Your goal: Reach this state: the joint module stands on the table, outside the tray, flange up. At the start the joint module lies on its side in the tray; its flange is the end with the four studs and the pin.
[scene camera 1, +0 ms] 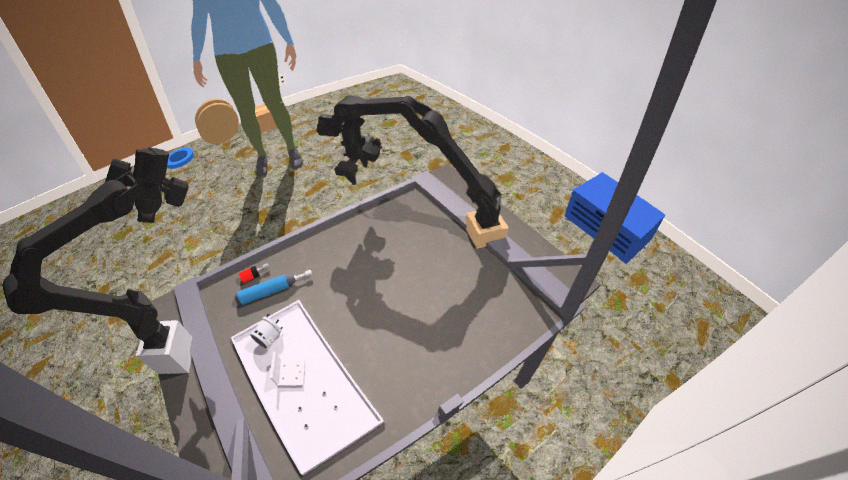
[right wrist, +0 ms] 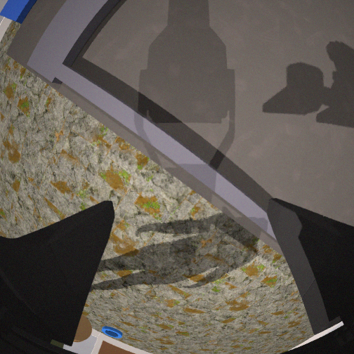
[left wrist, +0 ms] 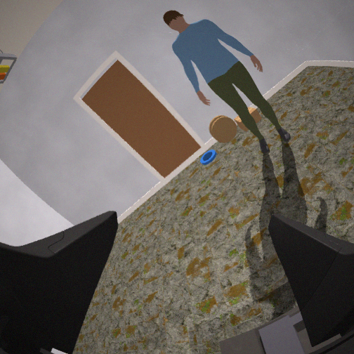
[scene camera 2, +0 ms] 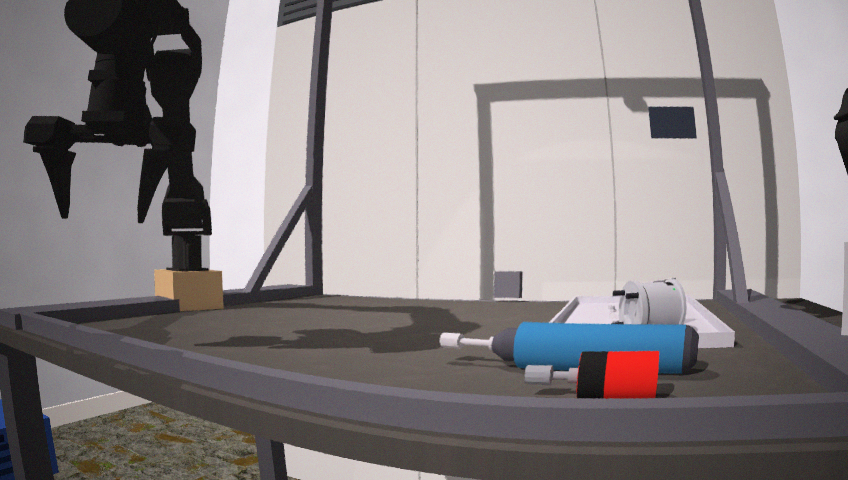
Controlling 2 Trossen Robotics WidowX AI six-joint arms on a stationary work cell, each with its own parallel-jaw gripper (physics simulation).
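Places are measured from the left arm's base along level axes (x left, y back, z up), in centimetres.
Where they show: right gripper, fingertip midpoint: [scene camera 1: 360, 175] [scene camera 2: 101, 220]; left arm's base, link origin: [scene camera 1: 156, 337]; right arm's base, link origin: [scene camera 1: 487, 220] [scene camera 2: 186, 270].
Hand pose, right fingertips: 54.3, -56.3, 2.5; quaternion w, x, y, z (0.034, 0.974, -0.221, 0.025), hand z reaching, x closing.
Things, the pixels of their top centre, and the offset from my right fingertips, as dx, dy, dz. "spot": a spot on its surface instead. Level surfaces: height alone.
- white joint module, top centre: [scene camera 2: 648, 280] [scene camera 1: 263, 324] -49.8, +28.0, -6.5
- tray, top centre: [scene camera 2: 635, 309] [scene camera 1: 298, 377] -62.8, +19.5, -11.6
- blue tool, surface spot: [scene camera 2: 598, 347] spot: -32.7, +32.0, -10.7
- shorter red tool, top centre: [scene camera 2: 594, 351] [scene camera 1: 253, 268] -27.0, +35.2, -9.8
- table, surface height: dz -13.2
The white joint module [scene camera 1: 265, 334] [scene camera 2: 665, 302] lies on its side in the tray [scene camera 1: 330, 380] [scene camera 2: 717, 339], near the tray's upper-left end in scene camera 1. Its flange, with dark studs, faces sideways: to the upper right in scene camera 1 and to the left in scene camera 2. My left gripper [scene camera 1: 161, 202] [left wrist: 196, 222] is open and empty, high up and off to the left of the table, well apart from the module. My right gripper [scene camera 1: 359, 163] [scene camera 2: 102, 219] [right wrist: 192, 208] is open and empty, high near the table's far edge. The module does not show in either wrist view.
A white bracket [scene camera 1: 291, 373] and several small screws lie in the tray. A blue tool [scene camera 1: 263, 290] [scene camera 2: 598, 347] and a shorter red tool [scene camera 1: 246, 275] [scene camera 2: 630, 374] lie beside it on the table [scene camera 1: 410, 380]. A raised frame edges the table, with a dark post [scene camera 1: 630, 154] at the right.
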